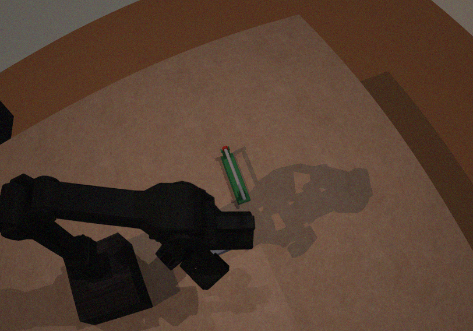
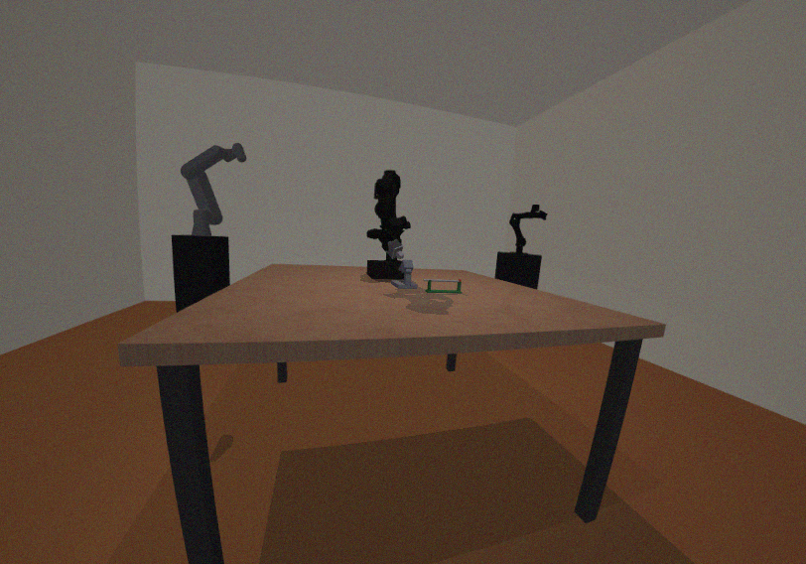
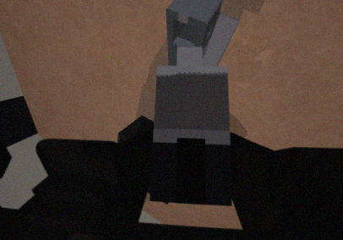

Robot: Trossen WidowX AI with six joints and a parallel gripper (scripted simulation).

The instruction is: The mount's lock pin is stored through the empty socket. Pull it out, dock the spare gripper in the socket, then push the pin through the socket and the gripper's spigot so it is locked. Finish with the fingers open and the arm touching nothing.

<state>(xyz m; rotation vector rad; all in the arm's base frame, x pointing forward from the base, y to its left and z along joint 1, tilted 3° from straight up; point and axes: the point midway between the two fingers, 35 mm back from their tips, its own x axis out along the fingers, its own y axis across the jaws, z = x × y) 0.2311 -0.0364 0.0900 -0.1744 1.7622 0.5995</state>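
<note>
Now: the green cradle 19 cm to the left of my gripper tip, 15 cm ahead of it and 13 cm below it. Also, from my gripper tip: spare gripper (2 cm ahead, 1 cm to the left); grey mount (10 cm below, 6 cm to the left, 6 cm ahead).
</note>
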